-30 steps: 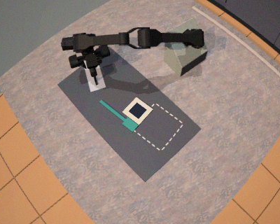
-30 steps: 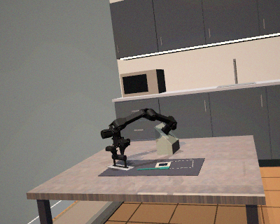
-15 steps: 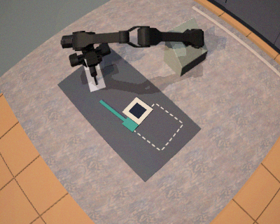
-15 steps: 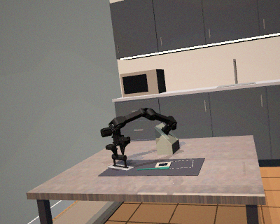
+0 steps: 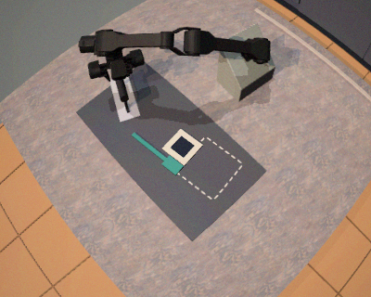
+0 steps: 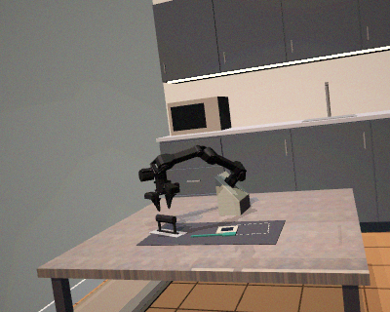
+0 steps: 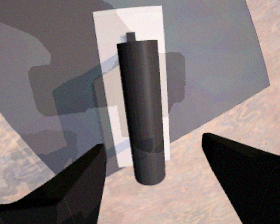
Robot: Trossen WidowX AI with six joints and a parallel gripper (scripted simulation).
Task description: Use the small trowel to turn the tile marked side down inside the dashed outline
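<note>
Right now my gripper tip is 2 cm short of the dark mat, 24 cm to the right of it and 14 cm above it. Also, from my gripper tip: cream tile 30 cm to the left, 11 cm below; then teal trowel 7 cm ahead, 28 cm to the left, 11 cm below.
</note>
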